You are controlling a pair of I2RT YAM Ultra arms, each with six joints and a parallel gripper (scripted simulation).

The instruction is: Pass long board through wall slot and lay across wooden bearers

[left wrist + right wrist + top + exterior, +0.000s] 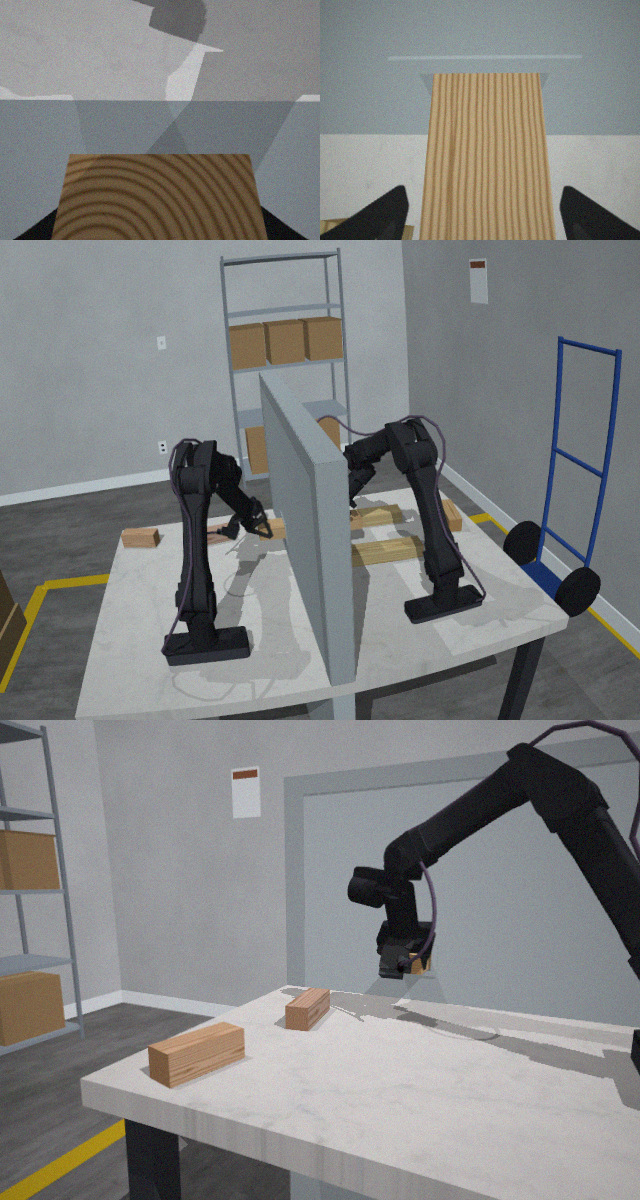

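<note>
The long board is 4 cm to the left of my right hand and 2 cm below it.
</note>
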